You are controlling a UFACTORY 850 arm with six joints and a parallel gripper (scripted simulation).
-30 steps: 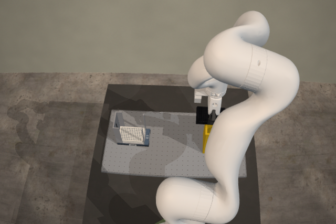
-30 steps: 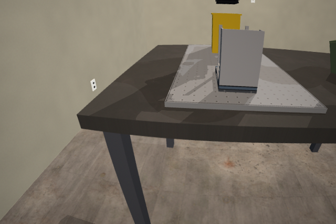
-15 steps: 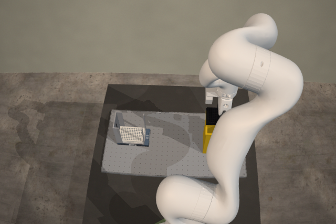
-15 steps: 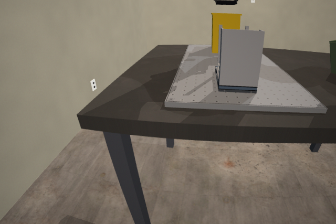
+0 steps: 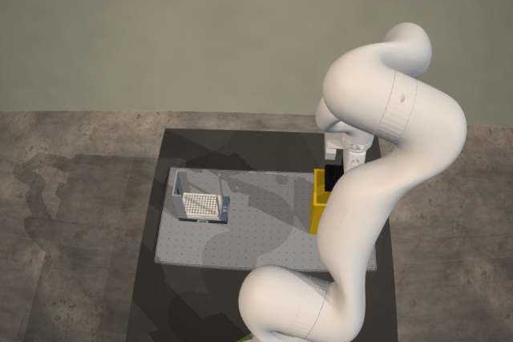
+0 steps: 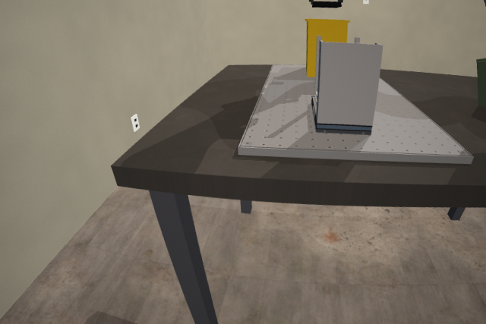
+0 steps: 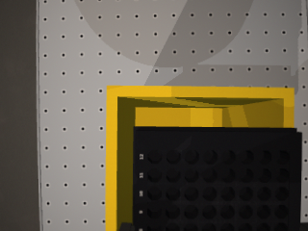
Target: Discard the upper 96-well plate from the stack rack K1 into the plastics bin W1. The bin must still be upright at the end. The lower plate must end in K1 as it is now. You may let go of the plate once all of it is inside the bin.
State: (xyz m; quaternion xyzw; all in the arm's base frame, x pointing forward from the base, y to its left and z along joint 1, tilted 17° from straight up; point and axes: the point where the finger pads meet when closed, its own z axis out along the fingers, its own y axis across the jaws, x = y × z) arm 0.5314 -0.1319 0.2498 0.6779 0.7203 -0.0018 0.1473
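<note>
Now: hand 10 mm above the black 96-well plate. The rest, counted from my hand: grey rack wall (20 mm behind, 500 mm to the left, 150 mm below); white 96-well plate (10 mm behind, 440 mm to the left, 210 mm below); yellow plastics bin W1 (150 mm below).
</note>
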